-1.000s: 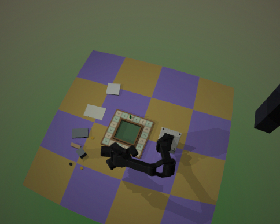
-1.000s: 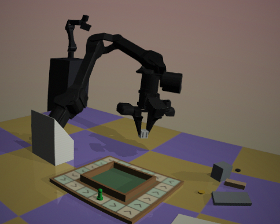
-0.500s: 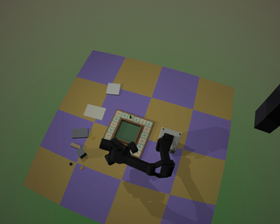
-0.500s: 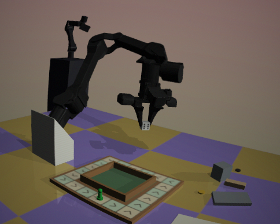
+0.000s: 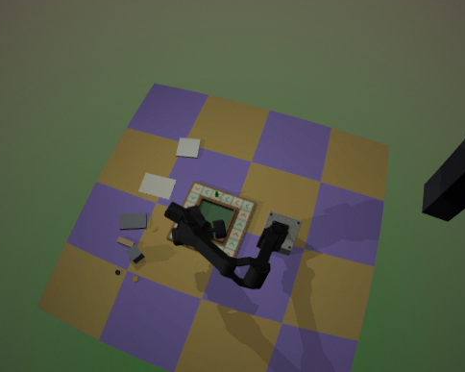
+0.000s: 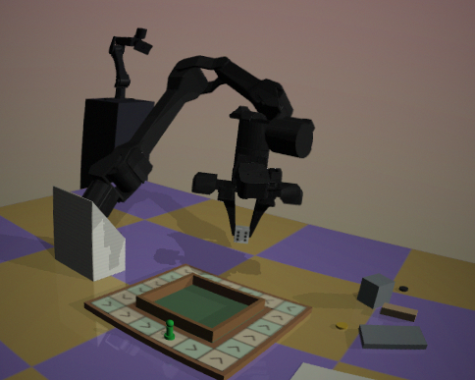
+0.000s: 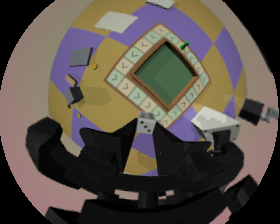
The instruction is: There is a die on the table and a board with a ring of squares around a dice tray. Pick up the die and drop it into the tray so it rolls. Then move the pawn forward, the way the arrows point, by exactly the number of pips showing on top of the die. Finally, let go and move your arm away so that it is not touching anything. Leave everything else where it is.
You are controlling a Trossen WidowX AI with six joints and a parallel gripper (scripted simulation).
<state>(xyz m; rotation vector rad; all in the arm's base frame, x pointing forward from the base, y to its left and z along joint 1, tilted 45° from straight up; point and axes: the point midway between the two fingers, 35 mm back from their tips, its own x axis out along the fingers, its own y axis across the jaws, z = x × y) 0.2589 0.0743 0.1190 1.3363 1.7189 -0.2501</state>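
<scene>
Right now my gripper tip is 240 mm to the left of the green pawn, 90 mm above it and 30 mm short of it. Also, from my gripper tip: grey cube: 240 mm ahead, 140 mm to the left, 90 mm below; green sunken tray: 120 mm to the right, 110 mm below, 10 mm ahead; white die: right at my gripper tip.
</scene>
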